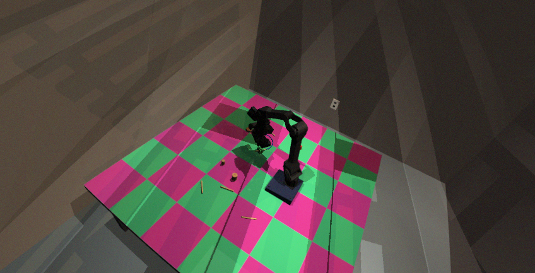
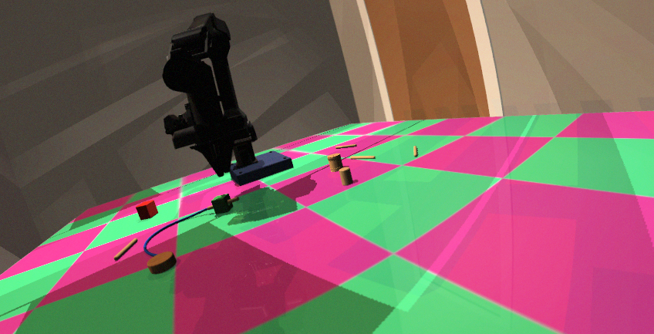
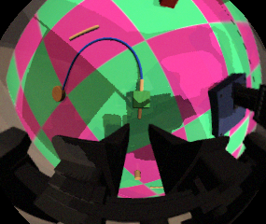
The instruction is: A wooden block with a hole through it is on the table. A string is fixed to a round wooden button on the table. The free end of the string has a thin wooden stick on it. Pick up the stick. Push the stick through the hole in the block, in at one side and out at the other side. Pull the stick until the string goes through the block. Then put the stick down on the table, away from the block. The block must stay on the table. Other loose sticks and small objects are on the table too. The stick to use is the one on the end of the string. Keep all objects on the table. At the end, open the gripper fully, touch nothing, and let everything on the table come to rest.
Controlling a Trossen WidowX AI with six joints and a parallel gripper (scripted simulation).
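The green block is 2 cm behind my gripper tip, 2 cm to the right of it and 6 cm below it. Round my gripper tip: red cube (16 cm behind, 23 cm to the right, 5 cm below); then round wooden button (17 cm ahead, 11 cm to the right, 7 cm below).
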